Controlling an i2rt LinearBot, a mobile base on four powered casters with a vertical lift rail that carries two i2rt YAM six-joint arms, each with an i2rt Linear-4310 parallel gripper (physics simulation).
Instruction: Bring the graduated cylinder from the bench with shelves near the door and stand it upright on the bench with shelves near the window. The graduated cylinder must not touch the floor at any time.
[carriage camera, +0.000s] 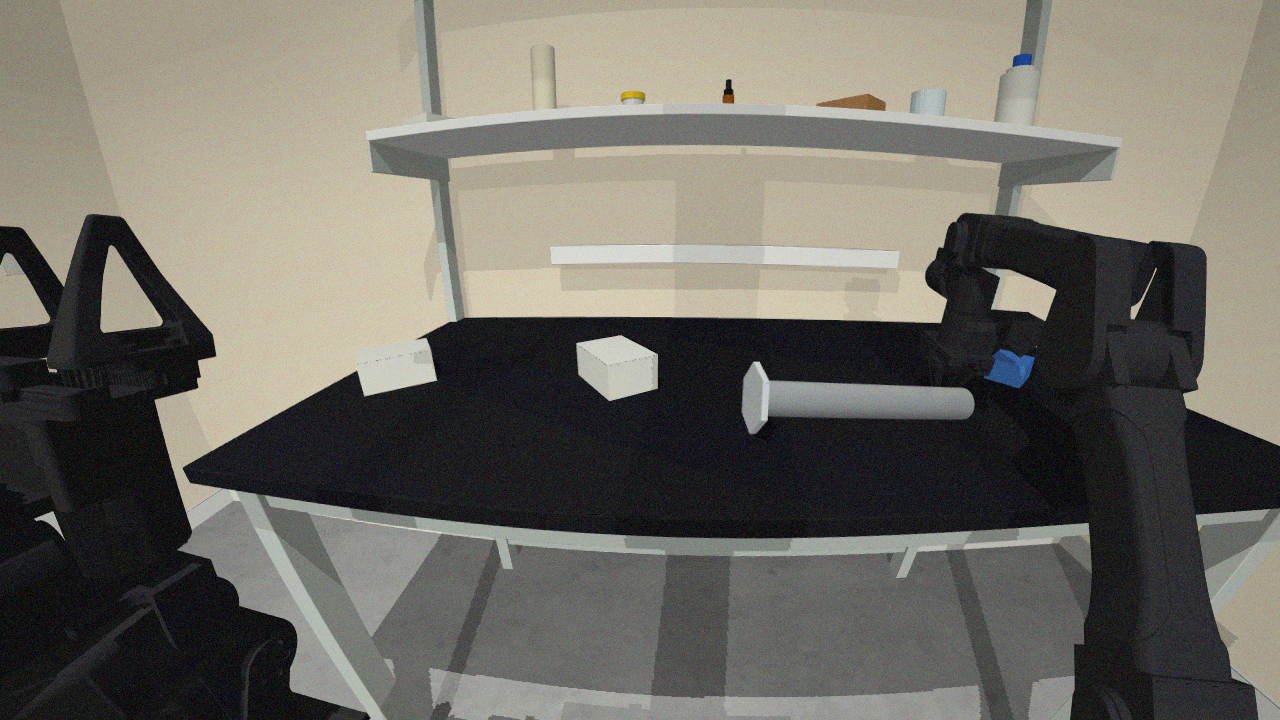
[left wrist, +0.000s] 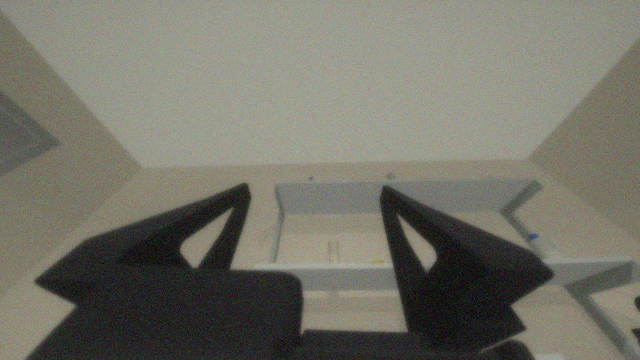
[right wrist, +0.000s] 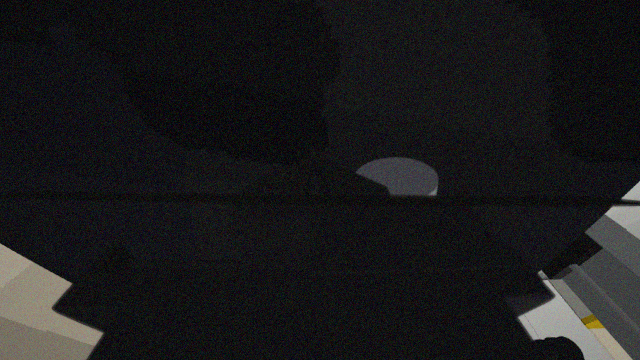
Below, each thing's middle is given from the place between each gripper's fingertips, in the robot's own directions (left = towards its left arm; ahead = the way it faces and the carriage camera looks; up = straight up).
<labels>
Right now my left hand is 32 cm short of the graduated cylinder (carriage camera: 762, 398), 59 cm to the left of it and 24 cm above it.
Right now my right hand is 80 mm past the graduated cylinder, 160 mm to the right of it and 40 mm below it.
</labels>
